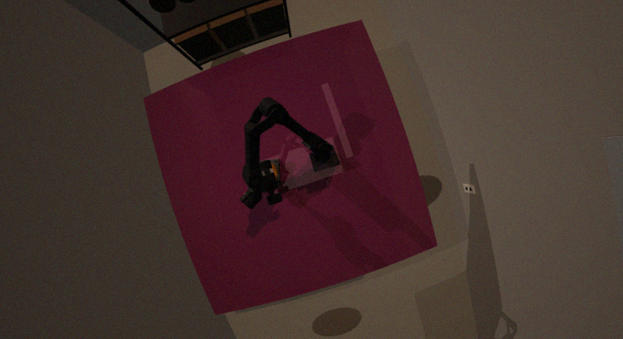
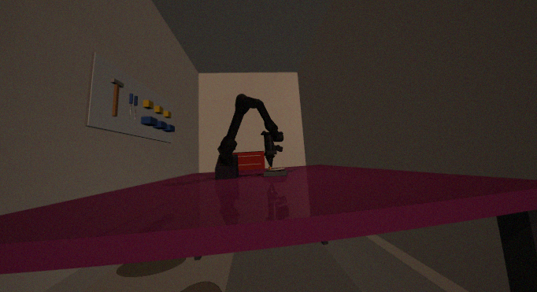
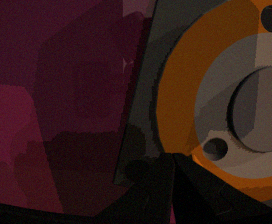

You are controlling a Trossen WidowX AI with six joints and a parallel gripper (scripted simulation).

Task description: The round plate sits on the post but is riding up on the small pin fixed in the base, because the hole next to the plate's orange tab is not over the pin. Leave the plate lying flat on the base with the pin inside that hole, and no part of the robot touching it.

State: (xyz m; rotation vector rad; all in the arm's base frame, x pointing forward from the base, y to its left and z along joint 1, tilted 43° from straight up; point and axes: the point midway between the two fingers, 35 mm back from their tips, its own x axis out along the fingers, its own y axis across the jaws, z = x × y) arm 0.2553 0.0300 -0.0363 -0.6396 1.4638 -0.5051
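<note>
My gripper tip is 4 cm to the left of the grey square base, 2 cm short of it and 2 cm above it.
</note>
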